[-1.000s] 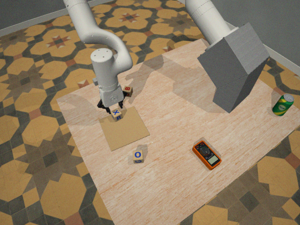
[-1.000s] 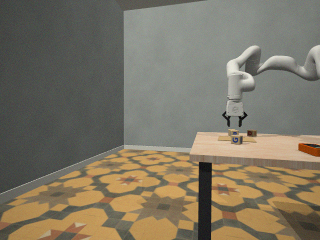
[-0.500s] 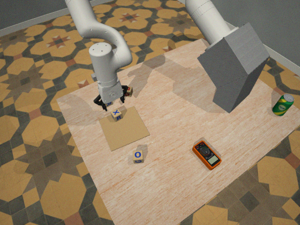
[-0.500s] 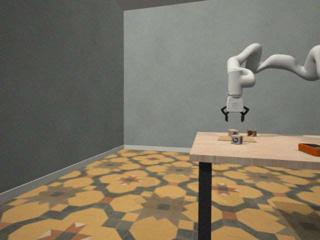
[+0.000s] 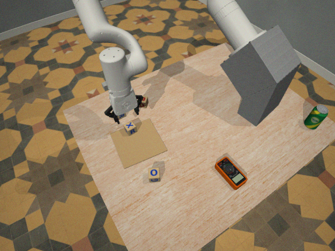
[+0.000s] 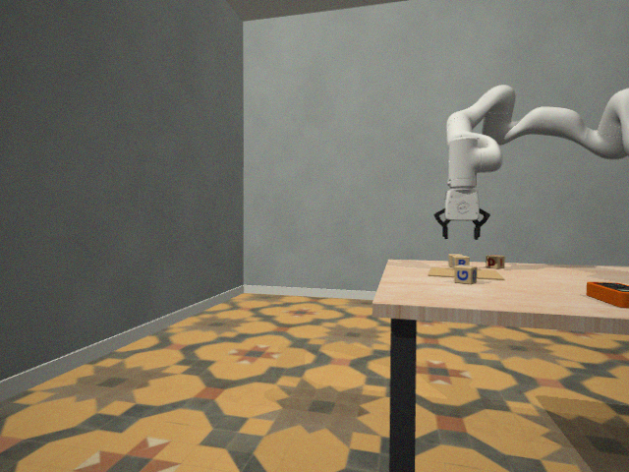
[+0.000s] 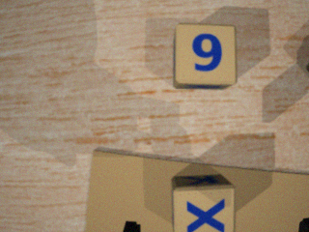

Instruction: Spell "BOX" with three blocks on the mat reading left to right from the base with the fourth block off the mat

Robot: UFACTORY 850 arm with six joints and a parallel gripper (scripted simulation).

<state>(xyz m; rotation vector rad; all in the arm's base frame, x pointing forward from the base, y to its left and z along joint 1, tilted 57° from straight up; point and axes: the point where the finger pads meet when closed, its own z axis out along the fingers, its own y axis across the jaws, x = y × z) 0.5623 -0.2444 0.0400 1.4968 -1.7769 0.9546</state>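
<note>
Now: hand 15 cm past the B block, 9 cm to the left of it and 9 cm above it. Round my hand: X block: 9 cm below; then O block: 25 cm to the left, 9 cm below, 7 cm ahead; then tan mat: 11 cm below, 7 cm to the left, 1 cm ahead.
</note>
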